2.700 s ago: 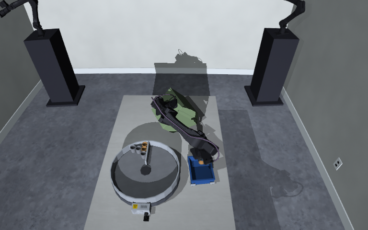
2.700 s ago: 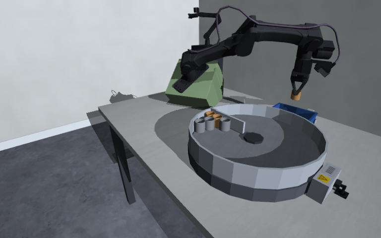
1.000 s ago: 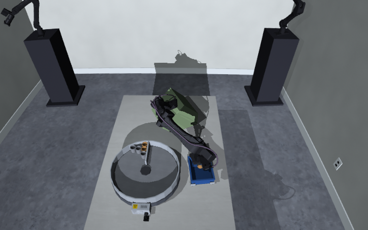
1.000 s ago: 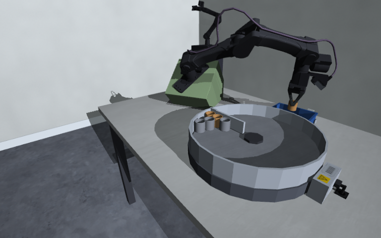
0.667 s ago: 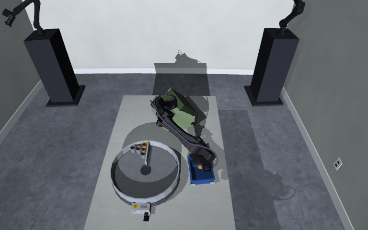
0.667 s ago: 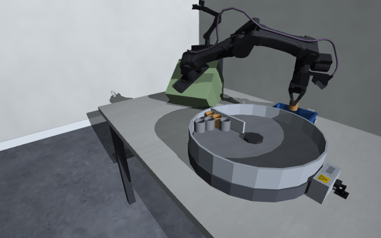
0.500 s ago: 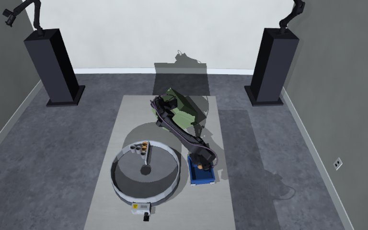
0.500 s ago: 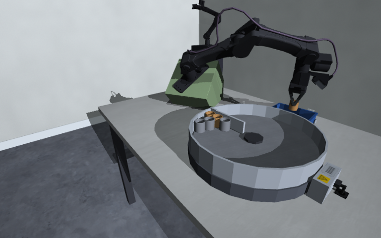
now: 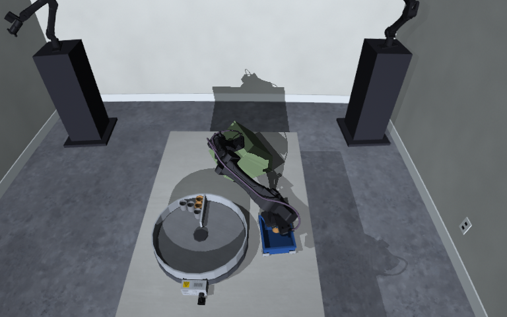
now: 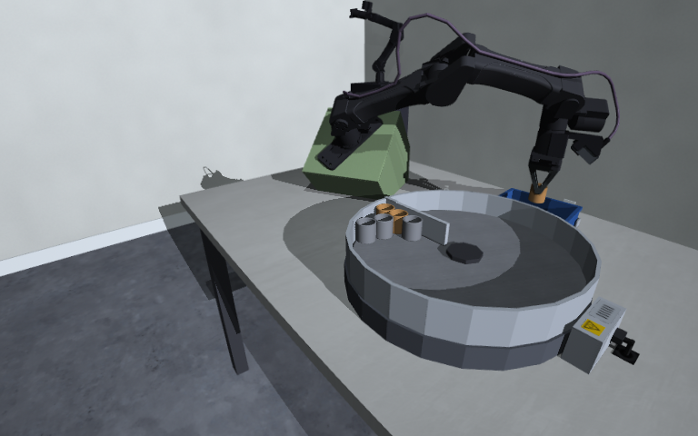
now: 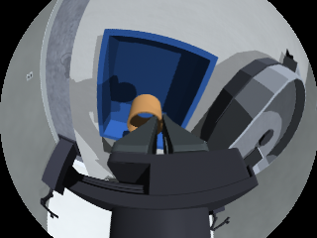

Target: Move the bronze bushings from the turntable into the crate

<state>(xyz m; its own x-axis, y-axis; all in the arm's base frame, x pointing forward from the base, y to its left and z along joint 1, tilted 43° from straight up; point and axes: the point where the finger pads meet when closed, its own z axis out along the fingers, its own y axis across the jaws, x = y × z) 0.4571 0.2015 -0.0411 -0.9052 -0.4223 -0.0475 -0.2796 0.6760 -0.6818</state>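
The blue crate lies 70 mm below my hand, 20 mm to the left of it and 10 mm behind it. The rest, counted from my hand: turntable 330 mm to the right, 40 mm below.
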